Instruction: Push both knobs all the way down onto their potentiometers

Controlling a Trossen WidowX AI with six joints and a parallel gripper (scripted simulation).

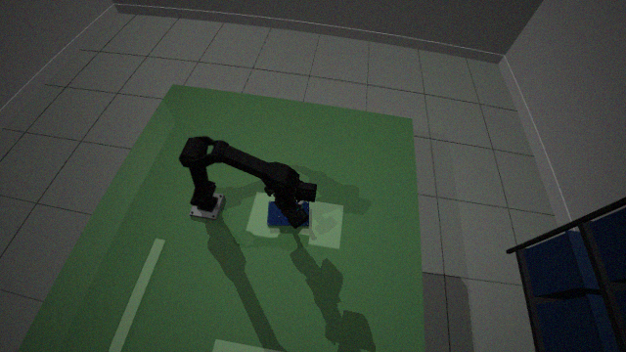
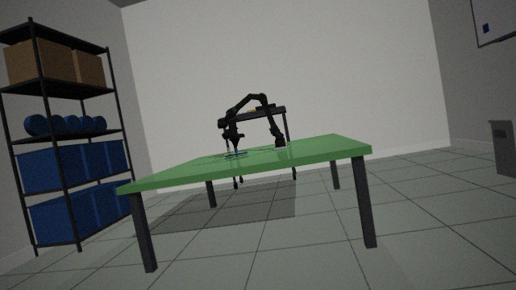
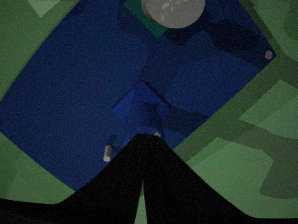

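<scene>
The pale knob is 4 cm ahead of my gripper tip and 4 cm to the left of it.
</scene>
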